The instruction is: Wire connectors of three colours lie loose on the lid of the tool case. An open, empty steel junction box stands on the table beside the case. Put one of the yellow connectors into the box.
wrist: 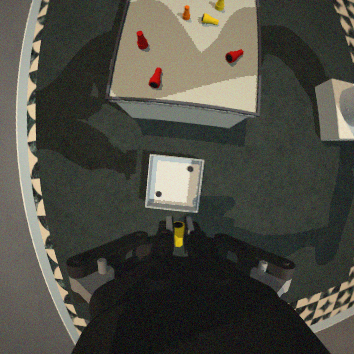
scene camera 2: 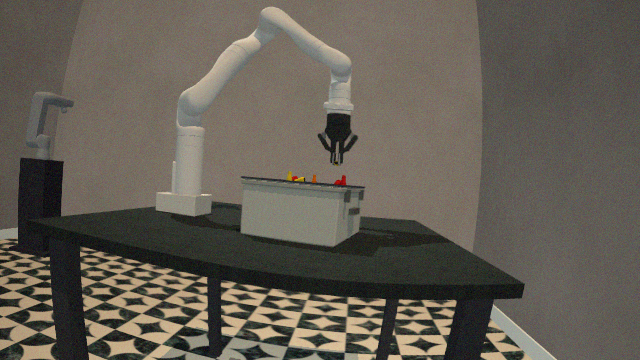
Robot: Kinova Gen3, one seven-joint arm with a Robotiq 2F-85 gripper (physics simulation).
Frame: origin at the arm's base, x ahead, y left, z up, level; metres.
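Seen in the pictures: gripper, fingertip midpoint: [wrist: 177,224] [scene camera 2: 336,165]; arm's base, origin of the base link: [wrist: 350,107] [scene camera 2: 187,194].
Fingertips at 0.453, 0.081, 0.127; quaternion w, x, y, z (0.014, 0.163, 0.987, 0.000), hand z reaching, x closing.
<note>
Offsets run from my fingertips to a thing's middle, as dx, dy, dz. Level surfaces: height alone.
My gripper [scene camera 2: 337,161] [wrist: 177,224] is shut on a yellow connector @(+0.002, +0.008, +0.005) [wrist: 178,235] and holds it in the air, higher than the case lid. The open steel junction box @(-0.001, -0.023, -0.164) [wrist: 174,184] stands on the table beside the tool case; in the wrist view it lies just above the fingertips. The box is hidden in the scene view. On the lid of the tool case @(-0.098, -0.277, -0.120) [scene camera 2: 290,210] [wrist: 190,65] are two more yellow connectors, one upright @(-0.152, -0.288, -0.050) [scene camera 2: 289,176] [wrist: 220,5] and one lying @(-0.126, -0.260, -0.056) [wrist: 210,19], an orange connector @(-0.093, -0.277, -0.051) [scene camera 2: 314,178] [wrist: 186,13] and three red ones @(-0.017, -0.244, -0.048) [wrist: 142,40] @(-0.141, -0.191, -0.056) [wrist: 234,55] @(-0.022, -0.183, -0.056) [wrist: 155,78].
The case stands on the dark table @(dz -0.183) [scene camera 2: 410,265] [wrist: 280,200], and its lid is higher than the junction box. The arm's white base [scene camera 2: 183,202] [wrist: 332,112] is at the right in the wrist view. A second, smaller grey arm [scene camera 2: 37,120] stands on a dark pedestal [scene camera 2: 40,200] off the table.
</note>
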